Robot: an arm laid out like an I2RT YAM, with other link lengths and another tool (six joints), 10 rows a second.
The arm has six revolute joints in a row. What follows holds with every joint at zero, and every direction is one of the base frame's. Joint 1 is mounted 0.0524 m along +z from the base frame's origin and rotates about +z. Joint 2 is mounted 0.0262 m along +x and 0.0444 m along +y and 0.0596 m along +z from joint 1 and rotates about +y. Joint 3 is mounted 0.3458 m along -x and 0.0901 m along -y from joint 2 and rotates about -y. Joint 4 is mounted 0.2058 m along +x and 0.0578 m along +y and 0.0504 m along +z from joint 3 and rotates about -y. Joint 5 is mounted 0.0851 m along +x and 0.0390 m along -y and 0.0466 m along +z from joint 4 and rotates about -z. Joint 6 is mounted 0.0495 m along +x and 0.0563 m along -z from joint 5 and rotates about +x. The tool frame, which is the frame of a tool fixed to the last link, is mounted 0.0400 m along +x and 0.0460 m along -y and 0.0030 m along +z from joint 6; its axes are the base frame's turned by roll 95.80, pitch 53.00 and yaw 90.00 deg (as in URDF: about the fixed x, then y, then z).
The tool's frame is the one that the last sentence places.
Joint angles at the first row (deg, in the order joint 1, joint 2, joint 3, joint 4, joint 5, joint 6):
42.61 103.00 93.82 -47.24 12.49 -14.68
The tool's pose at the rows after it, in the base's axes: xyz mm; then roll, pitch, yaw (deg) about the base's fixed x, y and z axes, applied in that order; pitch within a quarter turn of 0, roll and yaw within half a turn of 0:
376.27 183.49 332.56 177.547 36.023 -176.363
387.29 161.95 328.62 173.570 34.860 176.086
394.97 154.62 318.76 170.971 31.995 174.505
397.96 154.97 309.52 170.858 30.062 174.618
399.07 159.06 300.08 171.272 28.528 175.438
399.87 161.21 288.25 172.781 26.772 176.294
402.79 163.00 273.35 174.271 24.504 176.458
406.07 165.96 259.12 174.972 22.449 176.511
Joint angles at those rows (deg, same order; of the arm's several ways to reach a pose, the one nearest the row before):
38.41 103.00 93.82 -45.84 12.36 -8.82
34.81 103.31 93.82 -45.19 10.61 -5.52
32.58 104.25 93.82 -45.19 6.57 -5.24
32.12 105.32 93.80 -45.58 5.17 -5.06
32.36 106.34 93.49 -45.69 4.43 -5.04
32.56 107.61 93.04 -46.17 4.47 -5.02
32.56 109.56 92.99 -46.85 4.47 -4.47
32.56 111.44 92.95 -47.00 3.94 -3.97

